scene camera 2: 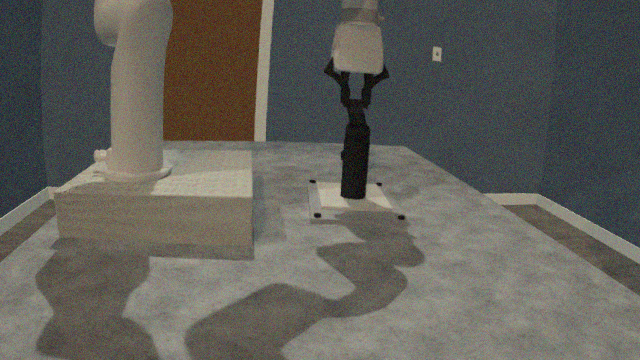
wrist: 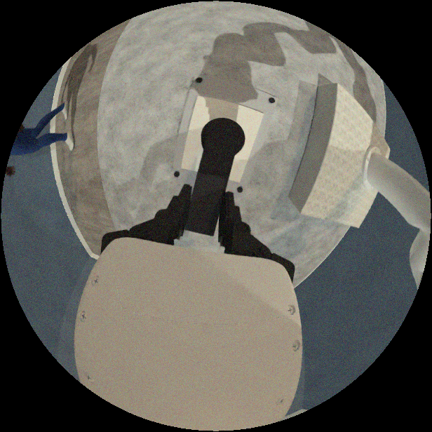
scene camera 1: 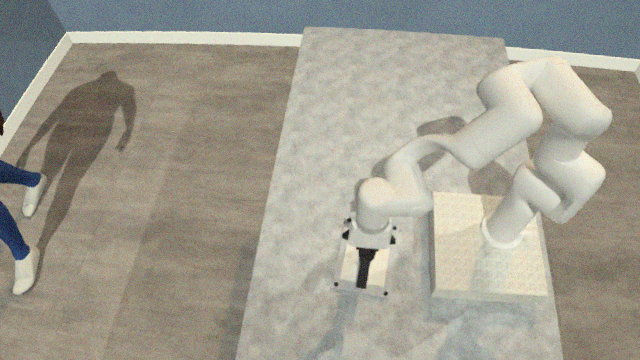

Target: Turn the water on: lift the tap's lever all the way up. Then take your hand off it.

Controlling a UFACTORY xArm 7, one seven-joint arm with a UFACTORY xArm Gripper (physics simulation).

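Where they show: gripper, fingertip midpoint: (scene camera 2: 355, 107) (scene camera 1: 367, 249); arm's base, link origin: (scene camera 2: 137, 172) (scene camera 1: 501, 230).
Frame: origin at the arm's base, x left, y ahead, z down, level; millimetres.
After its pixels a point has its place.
The black tap (scene camera 1: 362, 280) @[z -6, x 216, y 395 mm] (scene camera 2: 354, 165) @[z -4, x 86, y 386 mm] (wrist: 223, 140) stands on a pale mounting plate (scene camera 1: 348, 267) @[z 60, x 159, y 441 mm] (scene camera 2: 330, 201) @[z 61, x 69, y 344 mm] (wrist: 192, 150) with black dots at its corners. Its lever (scene camera 2: 356, 117) @[z -89, x 124, y 390 mm] (wrist: 204, 212) rises from the top of the tap in scene camera 2 and runs up between the fingers in the wrist view. My gripper (scene camera 2: 357, 103) @[z -104, x 166, y 394 mm] (wrist: 206, 200) points down above the tap and is shut on the lever. The fingers cover the lever's upper end, and its exact tilt is hard to tell. No water can be made out.
The arm's base stands on a pale raised block (scene camera 1: 455, 240) @[z 0, x 52, y 139 mm] (scene camera 2: 200, 217) @[z 32, x -115, y 136 mm] (wrist: 325, 175) beside the tap. Both are on a grey table (scene camera 1: 320, 125) @[z 75, x -385, y 622 mm] (scene camera 2: 450, 260) @[z 75, x -160, y 497 mm] (wrist: 145, 100). A person in blue trousers (scene camera 1: 11, 232) (wrist: 44, 137) is beyond the table's side.
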